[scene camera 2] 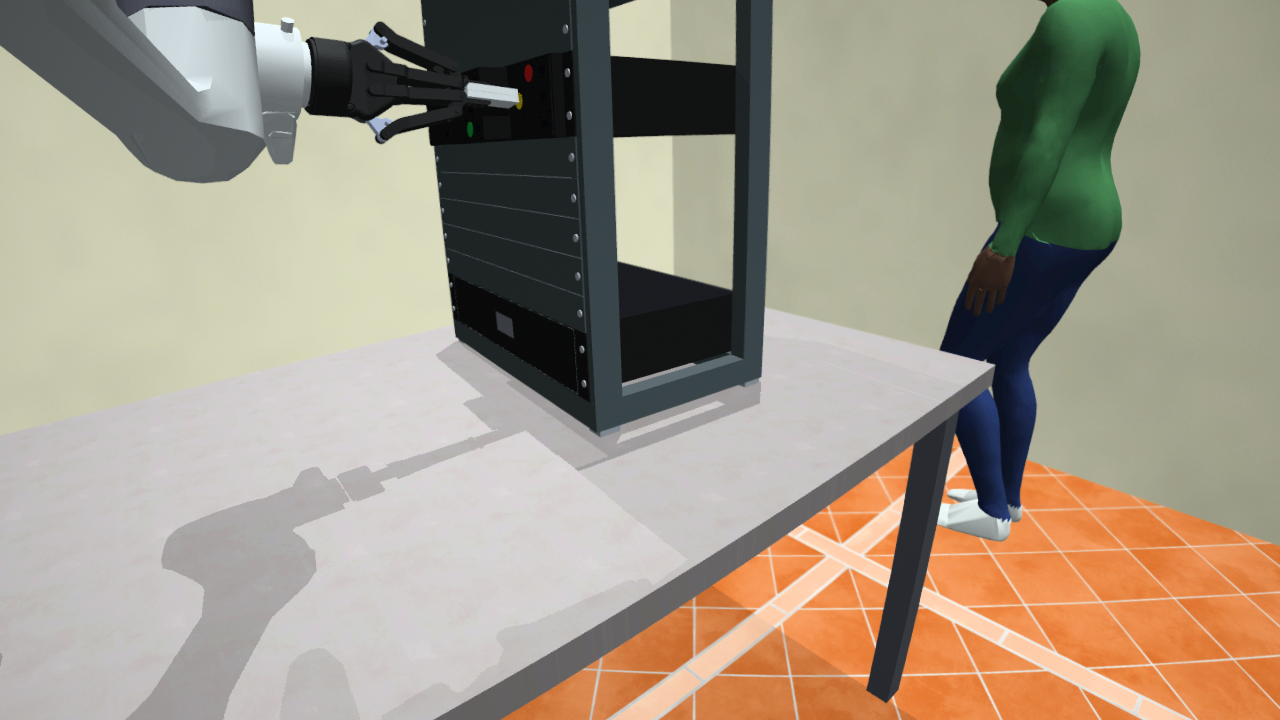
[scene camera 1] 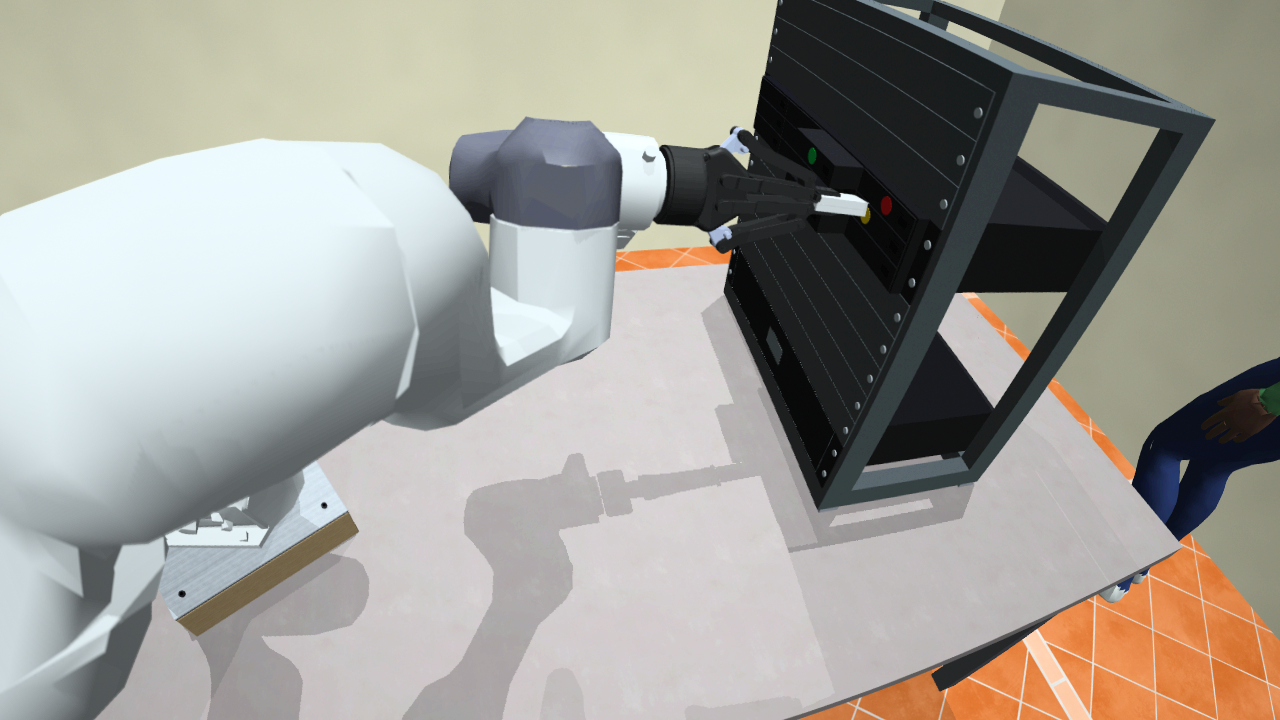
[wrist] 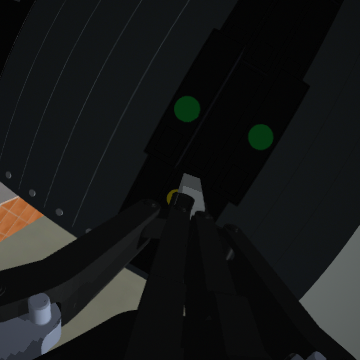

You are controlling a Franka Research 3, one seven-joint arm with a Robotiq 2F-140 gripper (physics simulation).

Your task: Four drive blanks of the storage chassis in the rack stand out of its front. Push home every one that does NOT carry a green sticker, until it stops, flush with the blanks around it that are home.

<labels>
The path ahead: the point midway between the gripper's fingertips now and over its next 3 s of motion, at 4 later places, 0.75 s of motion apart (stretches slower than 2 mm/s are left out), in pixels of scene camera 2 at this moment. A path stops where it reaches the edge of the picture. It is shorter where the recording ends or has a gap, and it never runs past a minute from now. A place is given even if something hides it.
The gripper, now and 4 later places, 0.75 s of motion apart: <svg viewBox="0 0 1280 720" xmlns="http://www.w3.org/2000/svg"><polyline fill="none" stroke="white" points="513,99 492,108 481,100 464,101 443,97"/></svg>
</labels>
